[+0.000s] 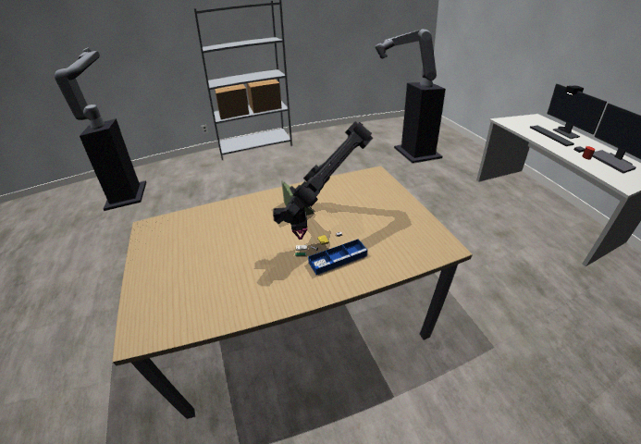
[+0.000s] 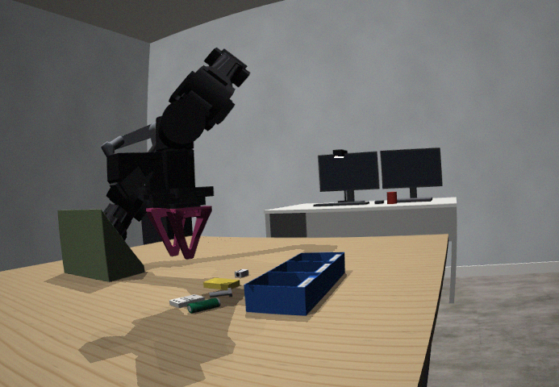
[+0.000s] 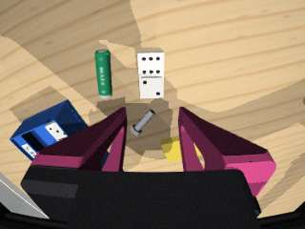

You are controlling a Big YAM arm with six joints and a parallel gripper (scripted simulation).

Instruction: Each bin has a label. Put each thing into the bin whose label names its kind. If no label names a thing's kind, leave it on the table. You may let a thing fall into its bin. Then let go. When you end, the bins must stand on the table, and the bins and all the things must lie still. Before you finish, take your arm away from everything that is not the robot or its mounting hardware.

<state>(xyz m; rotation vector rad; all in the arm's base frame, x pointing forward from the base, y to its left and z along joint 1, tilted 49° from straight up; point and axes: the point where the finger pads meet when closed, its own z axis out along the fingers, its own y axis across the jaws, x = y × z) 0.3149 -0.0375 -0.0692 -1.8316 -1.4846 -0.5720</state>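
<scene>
Right now my hand is 70 mm above the green battery, 50 mm short of it and 20 mm to the left of it. The rest, counted from my hand: blue three-part bin (130 mm to the left, 130 mm ahead, 60 mm below); then bolt (70 mm below, 60 mm to the left, 30 mm ahead); then yellow block (110 mm to the left, 70 mm below, 10 mm behind).
</scene>
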